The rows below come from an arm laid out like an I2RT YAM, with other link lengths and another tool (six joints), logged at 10 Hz.
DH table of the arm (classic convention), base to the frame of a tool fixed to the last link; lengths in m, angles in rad. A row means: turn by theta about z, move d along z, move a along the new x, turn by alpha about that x. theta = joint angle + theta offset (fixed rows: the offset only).
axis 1: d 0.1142, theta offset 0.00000, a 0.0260, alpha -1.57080
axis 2: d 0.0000, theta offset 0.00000, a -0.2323, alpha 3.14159
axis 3: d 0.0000, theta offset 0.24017, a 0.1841, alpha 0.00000
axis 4: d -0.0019, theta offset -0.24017, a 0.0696, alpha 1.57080
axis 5: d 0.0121, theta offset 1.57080, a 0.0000, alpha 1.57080
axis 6: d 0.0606, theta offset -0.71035, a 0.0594, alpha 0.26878
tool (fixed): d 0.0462, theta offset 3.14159, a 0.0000, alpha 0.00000
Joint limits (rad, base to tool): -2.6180..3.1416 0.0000..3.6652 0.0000..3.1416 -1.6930..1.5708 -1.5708..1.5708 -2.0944..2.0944
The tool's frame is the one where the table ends.
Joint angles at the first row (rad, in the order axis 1, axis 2, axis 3, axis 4, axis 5, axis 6):
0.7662 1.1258 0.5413 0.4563 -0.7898 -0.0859
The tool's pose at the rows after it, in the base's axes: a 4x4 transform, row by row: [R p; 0 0 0 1], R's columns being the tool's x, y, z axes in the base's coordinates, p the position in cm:
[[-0.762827, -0.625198, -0.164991, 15.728], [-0.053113, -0.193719, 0.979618, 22.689], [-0.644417, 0.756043, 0.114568, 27.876], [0, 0, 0, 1]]
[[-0.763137, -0.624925, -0.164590, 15.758], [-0.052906, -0.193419, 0.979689, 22.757], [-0.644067, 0.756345, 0.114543, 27.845], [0, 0, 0, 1]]
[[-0.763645, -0.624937, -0.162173, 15.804], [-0.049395, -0.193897, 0.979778, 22.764], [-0.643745, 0.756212, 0.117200, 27.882], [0, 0, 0, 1]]
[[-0.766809, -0.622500, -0.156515, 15.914], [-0.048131, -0.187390, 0.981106, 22.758], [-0.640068, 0.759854, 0.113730, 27.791], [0, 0, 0, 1]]
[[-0.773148, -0.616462, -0.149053, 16.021], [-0.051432, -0.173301, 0.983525, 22.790], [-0.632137, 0.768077, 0.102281, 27.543], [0, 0, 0, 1]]
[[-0.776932, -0.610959, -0.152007, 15.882], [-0.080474, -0.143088, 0.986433, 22.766], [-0.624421, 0.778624, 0.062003, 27.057], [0, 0, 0, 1]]
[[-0.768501, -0.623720, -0.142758, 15.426], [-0.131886, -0.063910, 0.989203, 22.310], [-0.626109, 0.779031, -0.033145, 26.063], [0, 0, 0, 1]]
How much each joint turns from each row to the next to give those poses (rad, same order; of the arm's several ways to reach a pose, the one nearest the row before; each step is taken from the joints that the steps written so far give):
0.0035 0.0061 0.0018 0.0038 -0.0002 0.0009
0.0019 0.0044 0.0002 0.0043 0.0022 0.0007
0.0004 0.0016 -0.0002 0.0059 0.0025 0.0037
-0.0016 0.0018 0.0014 -0.0053 0.0036 0.0008
0.0004 0.0016 0.0037 -0.0198 0.0073 -0.0026
-0.0026 -0.0117 0.0175 -0.0888 -0.0015 -0.0368
-0.0071 -0.0392 0.0289 -0.1939 0.0233 -0.1036

